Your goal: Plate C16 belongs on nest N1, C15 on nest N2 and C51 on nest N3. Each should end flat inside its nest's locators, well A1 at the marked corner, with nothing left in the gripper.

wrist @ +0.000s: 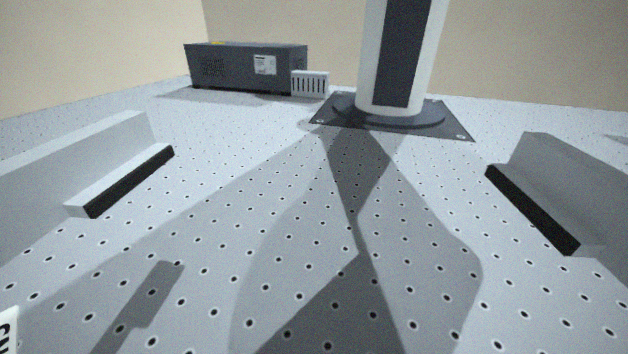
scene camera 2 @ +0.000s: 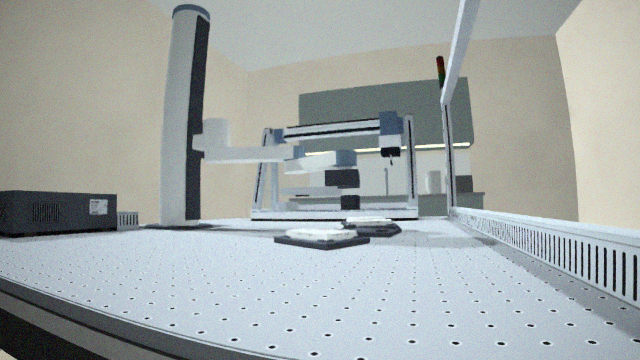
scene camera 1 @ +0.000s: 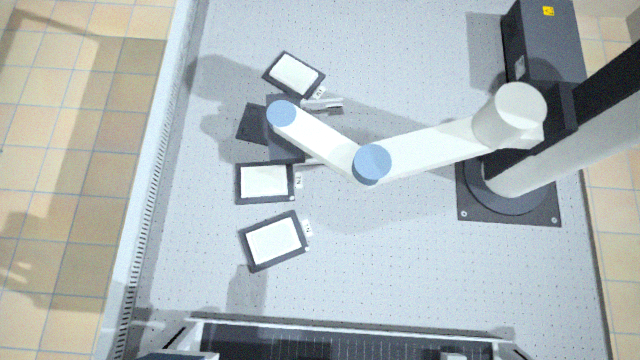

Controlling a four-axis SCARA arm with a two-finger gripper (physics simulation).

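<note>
In scene camera 1, white plate C16 lies on dark nest N1, the lowest. White plate C51 lies on nest N2 above it. A third white plate, its code unreadable, lies on the angled top nest, whose label is hard to read. All three look flat; their A1 corners cannot be made out. My gripper is wide open and empty, its fingers pointing toward the robot column. It hangs above the table, between the top nest and N2.
A dark nest without a visible plate is partly hidden under the gripper body. The robot column and a dark controller box stand beyond. A gantry frame and slotted side rail bound the table.
</note>
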